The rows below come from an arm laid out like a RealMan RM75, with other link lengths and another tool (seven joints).
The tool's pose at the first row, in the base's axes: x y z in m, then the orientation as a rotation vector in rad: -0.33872 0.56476 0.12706 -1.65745 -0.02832 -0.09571
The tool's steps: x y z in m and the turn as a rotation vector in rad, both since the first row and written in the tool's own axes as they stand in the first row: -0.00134 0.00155 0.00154 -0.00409 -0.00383 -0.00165; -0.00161 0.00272 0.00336 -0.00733 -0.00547 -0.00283; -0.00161 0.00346 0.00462 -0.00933 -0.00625 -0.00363; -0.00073 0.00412 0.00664 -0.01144 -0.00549 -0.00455; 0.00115 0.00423 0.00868 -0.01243 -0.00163 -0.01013; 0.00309 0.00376 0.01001 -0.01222 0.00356 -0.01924; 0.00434 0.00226 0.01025 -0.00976 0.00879 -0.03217; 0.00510 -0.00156 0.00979 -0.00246 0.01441 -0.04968; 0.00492 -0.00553 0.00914 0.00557 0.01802 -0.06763
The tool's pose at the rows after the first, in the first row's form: -0.33987 0.56621 0.12528 -1.66173 -0.03242 -0.09390; -0.33996 0.56792 0.12394 -1.66505 -0.03450 -0.09353; -0.33985 0.56911 0.12310 -1.66709 -0.03567 -0.09355; -0.33883 0.57103 0.12234 -1.66916 -0.03577 -0.09494; -0.33686 0.57298 0.12221 -1.66994 -0.03743 -0.10241; -0.33490 0.57427 0.12271 -1.66941 -0.04106 -0.11365; -0.33376 0.57459 0.12428 -1.66657 -0.04792 -0.12775; -0.33331 0.57444 0.12817 -1.65874 -0.05847 -0.14547; -0.33382 0.57416 0.13216 -1.65018 -0.07092 -0.16180
